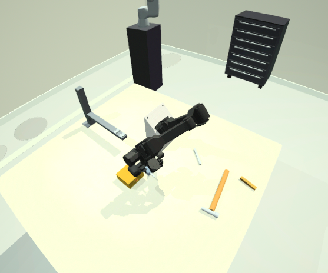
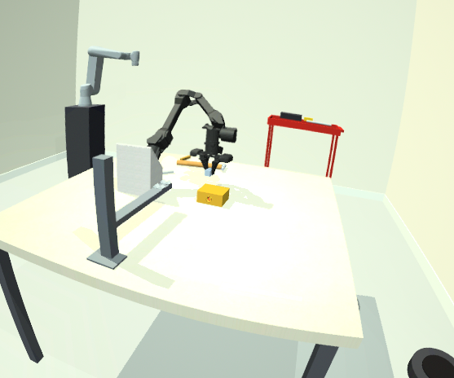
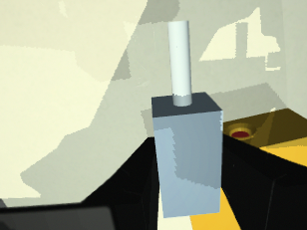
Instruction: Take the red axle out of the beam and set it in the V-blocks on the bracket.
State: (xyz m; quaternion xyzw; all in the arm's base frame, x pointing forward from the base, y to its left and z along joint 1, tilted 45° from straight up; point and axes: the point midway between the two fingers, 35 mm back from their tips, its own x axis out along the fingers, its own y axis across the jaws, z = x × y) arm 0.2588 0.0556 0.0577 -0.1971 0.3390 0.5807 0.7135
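The yellow beam is 90 mm to the right of my gripper tip, 60 mm below it and 40 mm ahead of it. Round my gripper tip: orange bar: 480 mm to the left, 250 mm behind, 80 mm below; then pale cube: 20 mm to the left, 10 mm above; then white rod: 280 mm behind, 160 mm to the left, 80 mm below.
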